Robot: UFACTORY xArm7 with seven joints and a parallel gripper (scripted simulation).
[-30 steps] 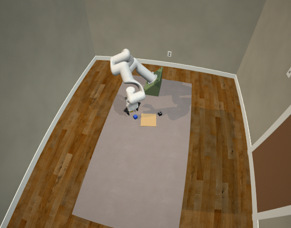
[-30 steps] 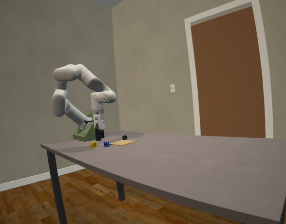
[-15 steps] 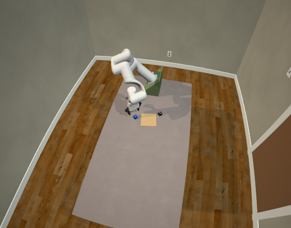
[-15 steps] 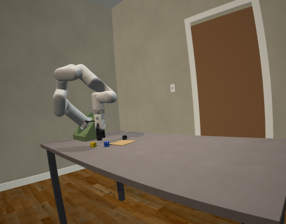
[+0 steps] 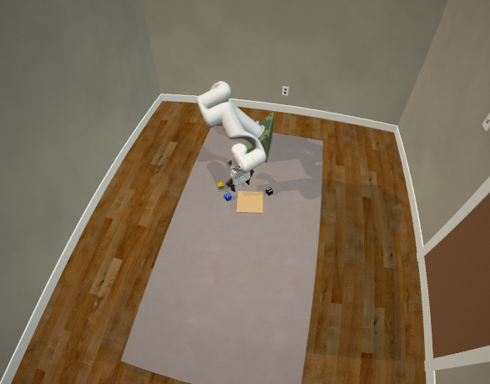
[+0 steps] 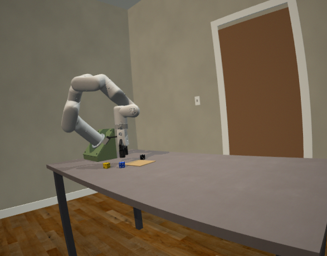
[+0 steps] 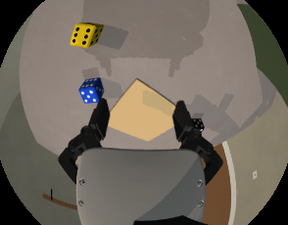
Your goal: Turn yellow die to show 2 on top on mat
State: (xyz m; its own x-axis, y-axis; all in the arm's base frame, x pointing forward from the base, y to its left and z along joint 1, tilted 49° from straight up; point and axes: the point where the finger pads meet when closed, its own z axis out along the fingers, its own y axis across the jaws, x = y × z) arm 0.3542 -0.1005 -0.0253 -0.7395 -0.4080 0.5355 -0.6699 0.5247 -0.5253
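Now: the black die 2 cm behind my hand, 16 cm to the left of it and 4 cm below it. From my hand the other things lie so: blue die 5 cm ahead, 6 cm to the right, 4 cm below; yellow die 2 cm behind, 11 cm to the right, 4 cm below; tan mat 6 cm ahead, 6 cm to the left, 6 cm below.
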